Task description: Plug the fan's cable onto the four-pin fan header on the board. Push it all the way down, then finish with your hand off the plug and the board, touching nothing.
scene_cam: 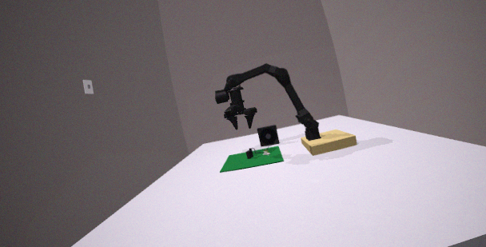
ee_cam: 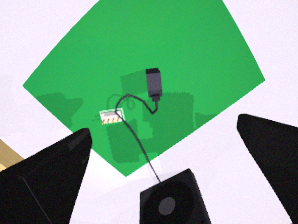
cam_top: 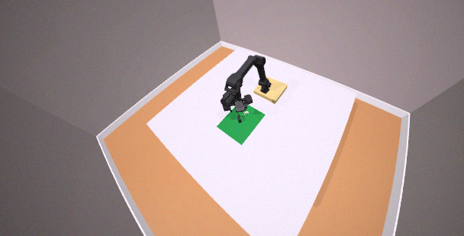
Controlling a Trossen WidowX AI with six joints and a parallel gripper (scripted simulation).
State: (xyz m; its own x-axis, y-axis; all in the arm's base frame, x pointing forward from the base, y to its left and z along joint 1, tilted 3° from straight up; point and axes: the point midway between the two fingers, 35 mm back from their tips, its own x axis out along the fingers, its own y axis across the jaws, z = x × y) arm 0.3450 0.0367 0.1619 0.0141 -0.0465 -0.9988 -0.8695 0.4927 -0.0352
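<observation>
Now: gripper tip 14 cm above the black fan plug and 1 cm to the left of it. From my gripper tip the other things lie so: green board 18 cm below, 1 cm behind; then black fan 20 cm to the right, 10 cm below, 10 cm behind; then white four-pin fan header 16 cm below, 9 cm behind, 2 cm to the right.
</observation>
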